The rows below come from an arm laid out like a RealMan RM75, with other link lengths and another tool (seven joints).
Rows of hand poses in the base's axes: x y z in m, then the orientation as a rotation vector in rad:
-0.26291, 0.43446, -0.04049, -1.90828, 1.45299, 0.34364
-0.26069, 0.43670, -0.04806, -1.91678, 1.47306, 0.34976
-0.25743, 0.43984, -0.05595, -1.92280, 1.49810, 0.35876
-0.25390, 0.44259, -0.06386, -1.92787, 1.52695, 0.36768
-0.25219, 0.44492, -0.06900, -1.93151, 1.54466, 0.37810
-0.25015, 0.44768, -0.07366, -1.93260, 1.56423, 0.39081
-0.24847, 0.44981, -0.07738, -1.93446, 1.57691, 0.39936
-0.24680, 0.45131, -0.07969, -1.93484, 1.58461, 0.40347
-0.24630, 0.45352, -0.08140, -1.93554, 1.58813, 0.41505
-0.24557, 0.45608, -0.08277, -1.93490, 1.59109, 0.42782
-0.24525, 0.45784, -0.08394, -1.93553, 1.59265, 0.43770
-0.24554, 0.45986, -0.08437, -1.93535, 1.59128, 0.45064
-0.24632, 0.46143, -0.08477, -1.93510, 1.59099, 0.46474
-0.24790, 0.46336, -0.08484, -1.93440, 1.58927, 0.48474
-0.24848, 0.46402, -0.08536, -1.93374, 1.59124, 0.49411
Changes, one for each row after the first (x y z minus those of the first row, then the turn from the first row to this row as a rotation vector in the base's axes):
0.00222, 0.00224, -0.00757, -0.01298, 0.01662, -0.00403
0.00548, 0.00538, -0.01546, -0.02548, 0.03708, -0.01092
0.00901, 0.00813, -0.02337, -0.03917, 0.05929, -0.02011
0.01072, 0.01046, -0.02851, -0.04635, 0.07613, -0.02400
0.01276, 0.01322, -0.03317, -0.05188, 0.09479, -0.02940
0.01444, 0.01535, -0.03689, -0.05625, 0.10733, -0.03219
0.01611, 0.01685, -0.03920, -0.05875, 0.11410, -0.03455
0.01661, 0.01906, -0.04091, -0.05709, 0.12338, -0.03261
0.01734, 0.02162, -0.04228, -0.05387, 0.13281, -0.03075
0.01766, 0.02338, -0.04345, -0.05187, 0.13998, -0.02837
0.01737, 0.02540, -0.04388, -0.04697, 0.14735, -0.02412
0.01659, 0.02697, -0.04428, -0.04221, 0.15604, -0.02010
0.01501, 0.02890, -0.04435, -0.03468, 0.16765, -0.01392
0.01443, 0.02956, -0.04487, -0.03226, 0.17449, -0.01253

